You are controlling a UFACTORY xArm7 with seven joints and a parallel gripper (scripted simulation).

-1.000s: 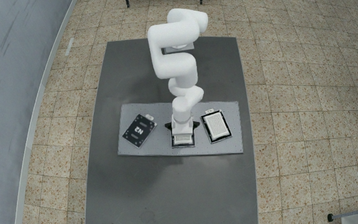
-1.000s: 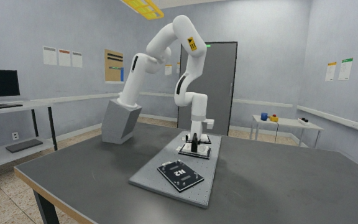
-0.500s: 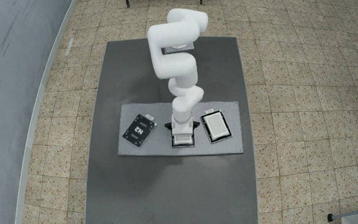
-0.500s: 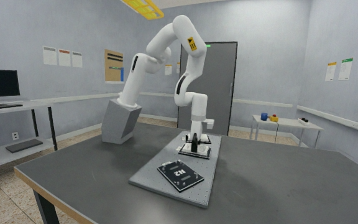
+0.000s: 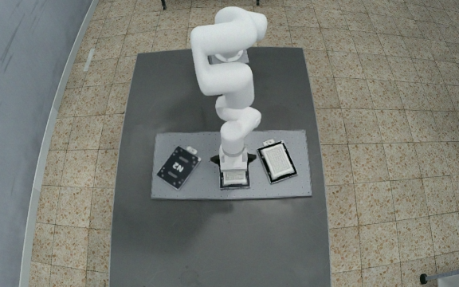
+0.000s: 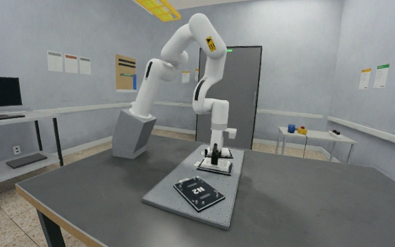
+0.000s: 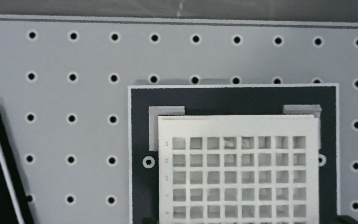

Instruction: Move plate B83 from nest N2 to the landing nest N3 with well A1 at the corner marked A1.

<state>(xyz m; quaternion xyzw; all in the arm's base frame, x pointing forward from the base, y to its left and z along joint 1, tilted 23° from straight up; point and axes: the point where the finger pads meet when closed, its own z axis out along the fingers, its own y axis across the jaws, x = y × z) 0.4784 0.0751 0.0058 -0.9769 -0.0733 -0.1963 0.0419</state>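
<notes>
Right now the black nest N3 is 40 mm below my hand. Also, from my hand: nest N1 (50 mm behind, 170 mm to the left, 40 mm below); then black nest N2 (20 mm ahead, 230 mm to the right, 40 mm below).
</notes>
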